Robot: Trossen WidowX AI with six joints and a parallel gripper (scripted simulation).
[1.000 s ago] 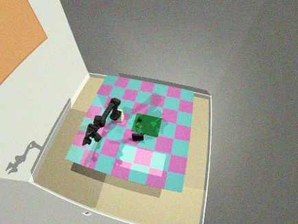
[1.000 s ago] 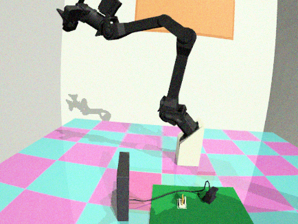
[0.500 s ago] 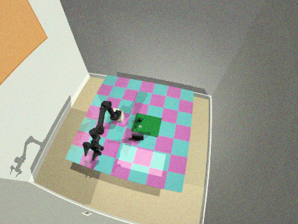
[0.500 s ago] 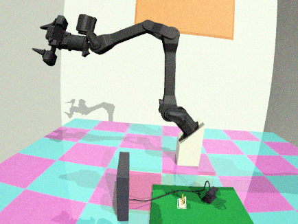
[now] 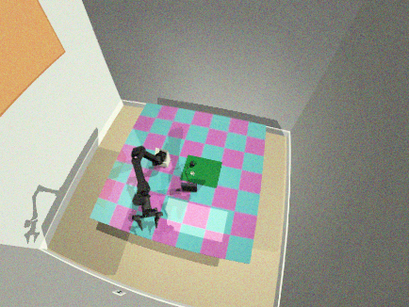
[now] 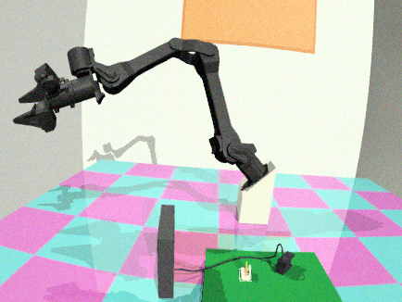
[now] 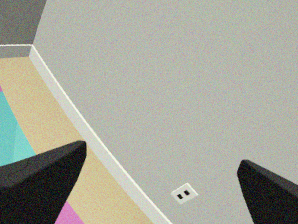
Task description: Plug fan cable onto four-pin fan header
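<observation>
Now: the black plug 64 cm to the left of my gripper tip, 25 cm below it and 2 cm ahead of it. Round my gripper tip: black fan: 43 cm to the left, 22 cm below, 8 cm ahead; then green board: 62 cm to the left, 29 cm below, 12 cm ahead; then white four-pin fan header: 57 cm to the left, 27 cm below, 5 cm ahead.
</observation>
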